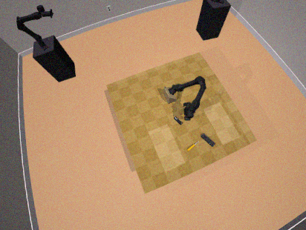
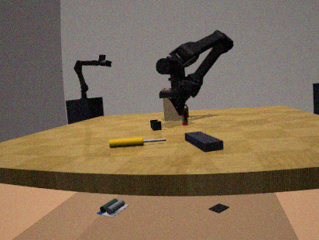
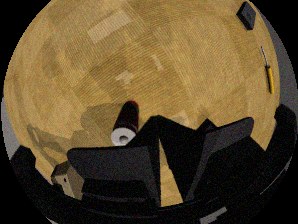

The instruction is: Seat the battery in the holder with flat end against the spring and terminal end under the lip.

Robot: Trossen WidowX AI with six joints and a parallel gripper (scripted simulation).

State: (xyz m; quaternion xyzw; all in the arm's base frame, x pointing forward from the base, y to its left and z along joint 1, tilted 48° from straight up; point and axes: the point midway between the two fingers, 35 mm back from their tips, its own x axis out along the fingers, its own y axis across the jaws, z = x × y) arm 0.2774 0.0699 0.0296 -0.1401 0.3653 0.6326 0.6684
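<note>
My gripper tip is 2 cm past the battery, 1 cm to the right of it and 1 cm above it. The rest, counted from my gripper tip: dark flat tile 29 cm ahead, 16 cm to the left, 24 cm below; then yellow-handled screwdriver 33 cm ahead, 4 cm to the right, 3 cm below; then black block 33 cm ahead, 13 cm to the left, 3 cm below.
</note>
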